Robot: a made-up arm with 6 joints.
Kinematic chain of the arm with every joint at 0, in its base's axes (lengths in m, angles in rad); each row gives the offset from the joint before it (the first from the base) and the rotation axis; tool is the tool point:
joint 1: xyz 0 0 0.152 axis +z
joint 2: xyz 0 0.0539 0 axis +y
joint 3: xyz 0 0 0.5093 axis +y
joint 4: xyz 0 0 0.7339 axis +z
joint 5: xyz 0 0 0 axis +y
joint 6: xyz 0 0 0.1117 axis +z
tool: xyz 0 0 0
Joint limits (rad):
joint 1: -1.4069..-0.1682
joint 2: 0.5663..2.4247
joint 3: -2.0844..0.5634
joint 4: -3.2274..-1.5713
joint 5: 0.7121..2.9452
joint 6: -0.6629..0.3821
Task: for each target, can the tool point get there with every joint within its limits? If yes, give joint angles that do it. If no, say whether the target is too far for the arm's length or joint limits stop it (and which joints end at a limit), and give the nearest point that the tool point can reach.
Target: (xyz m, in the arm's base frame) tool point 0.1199 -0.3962 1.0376
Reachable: yes | joints -1.2950 1.0901 -1.0626 -2.4455 2.4363 -0.4498
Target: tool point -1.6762 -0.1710 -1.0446
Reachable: no: too far | nearest point 0.0159 -0.4504 -0.9573 | short by 1.717 m
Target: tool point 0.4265 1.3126 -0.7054
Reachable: no: too far | nearest point 0.4545 -0.0206 -0.8456 | short by 1.341 m
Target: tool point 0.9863 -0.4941 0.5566
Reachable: yes | joints -0.4364 1.1082 0.2465 -1.9570 2.1809 -0.4566
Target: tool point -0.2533 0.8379 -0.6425
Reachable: no: joint limits stop it (at a limit: joint 1, joint 2, joint 3, joint 4, joint 5) | nearest point 0.4545 -0.0206 -0.8456 | short by 1.131 m
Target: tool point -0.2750 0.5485 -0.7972
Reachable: no: joint limits stop it (at a limit: joint 1, joint 2, joint 3, joint 4, joint 5) | nearest point 0.4294 -0.0404 -0.8489 | short by 0.920 m
